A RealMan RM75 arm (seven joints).
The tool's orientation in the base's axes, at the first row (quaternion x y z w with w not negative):
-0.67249 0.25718 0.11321 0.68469
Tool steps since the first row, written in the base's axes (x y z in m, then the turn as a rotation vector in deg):
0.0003 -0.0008 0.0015 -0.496 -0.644 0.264
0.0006 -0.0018 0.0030 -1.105 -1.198 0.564
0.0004 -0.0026 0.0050 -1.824 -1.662 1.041
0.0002 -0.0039 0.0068 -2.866 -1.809 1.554
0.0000 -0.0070 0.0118 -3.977 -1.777 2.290
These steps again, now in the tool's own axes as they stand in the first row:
-0.0004 -0.0015 -0.0008 -0.428 -0.024 -0.739
-0.0007 -0.0030 -0.0018 -0.986 -0.017 -1.415
-0.0017 -0.0047 -0.0026 -1.744 -0.100 -2.030
-0.0025 -0.0062 -0.0040 -2.852 -0.031 -2.401
-0.0046 -0.0107 -0.0073 -4.165 -0.107 -2.619

